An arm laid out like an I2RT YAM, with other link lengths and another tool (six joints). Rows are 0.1 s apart.
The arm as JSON. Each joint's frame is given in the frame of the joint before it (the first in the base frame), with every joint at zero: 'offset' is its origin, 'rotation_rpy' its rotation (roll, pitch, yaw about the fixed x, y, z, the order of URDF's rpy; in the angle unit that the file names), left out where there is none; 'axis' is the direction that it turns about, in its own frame. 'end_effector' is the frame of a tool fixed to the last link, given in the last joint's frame.
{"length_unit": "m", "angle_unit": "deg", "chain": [
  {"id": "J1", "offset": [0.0, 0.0, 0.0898], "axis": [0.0, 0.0, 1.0]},
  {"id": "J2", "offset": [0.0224, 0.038, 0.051], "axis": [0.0, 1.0, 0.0]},
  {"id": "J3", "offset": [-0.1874, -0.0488, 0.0], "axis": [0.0, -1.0, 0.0]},
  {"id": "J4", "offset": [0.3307, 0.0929, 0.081], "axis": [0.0, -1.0, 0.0]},
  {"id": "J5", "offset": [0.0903, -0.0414, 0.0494], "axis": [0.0, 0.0, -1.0]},
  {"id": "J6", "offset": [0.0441, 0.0, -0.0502], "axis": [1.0, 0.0, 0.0]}
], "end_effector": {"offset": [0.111, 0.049, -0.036], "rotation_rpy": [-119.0, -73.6, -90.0]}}
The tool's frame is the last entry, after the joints.
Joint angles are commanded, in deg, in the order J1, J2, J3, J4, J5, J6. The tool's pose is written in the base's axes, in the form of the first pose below.
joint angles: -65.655 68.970 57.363 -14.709 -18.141 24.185
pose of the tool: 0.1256, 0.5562, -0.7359, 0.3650, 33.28, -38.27, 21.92
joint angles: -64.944 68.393 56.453 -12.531 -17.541 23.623
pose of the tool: 0.1336, 0.5558, -0.7272, 0.3799, 33.73, -38.14, 22.17
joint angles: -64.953 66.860 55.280 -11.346 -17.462 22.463
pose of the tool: 0.1438, 0.5560, -0.7180, 0.3933, 33.59, -37.96, 22.60
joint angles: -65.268 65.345 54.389 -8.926 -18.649 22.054
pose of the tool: 0.1456, 0.5532, -0.7052, 0.4189, 33.54, -37.88, 23.87
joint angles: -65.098 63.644 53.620 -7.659 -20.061 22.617
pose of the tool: 0.1370, 0.5532, -0.6955, 0.4375, 33.76, -37.24, 25.09
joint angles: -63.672 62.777 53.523 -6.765 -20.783 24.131
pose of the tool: 0.1205, 0.5557, -0.6881, 0.4508, 34.77, -36.15, 26.20
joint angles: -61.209 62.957 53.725 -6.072 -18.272 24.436
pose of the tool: 0.1246, 0.5551, -0.6853, 0.4548, 36.10, -35.42, 26.40
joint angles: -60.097 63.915 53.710 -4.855 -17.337 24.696
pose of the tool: 0.1243, 0.5555, -0.6841, 0.4561, 36.86, -35.26, 26.03
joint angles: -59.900 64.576 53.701 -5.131 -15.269 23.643
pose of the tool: 0.1412, 0.5526, -0.6887, 0.4476, 36.77, -35.75, 25.18
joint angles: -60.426 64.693 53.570 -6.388 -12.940 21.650
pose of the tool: 0.1677, 0.5492, -0.6942, 0.4339, 35.99, -36.52, 24.18
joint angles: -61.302 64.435 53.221 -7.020 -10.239 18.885
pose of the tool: 0.2032, 0.5423, -0.6961, 0.4243, 34.85, -37.55, 23.42
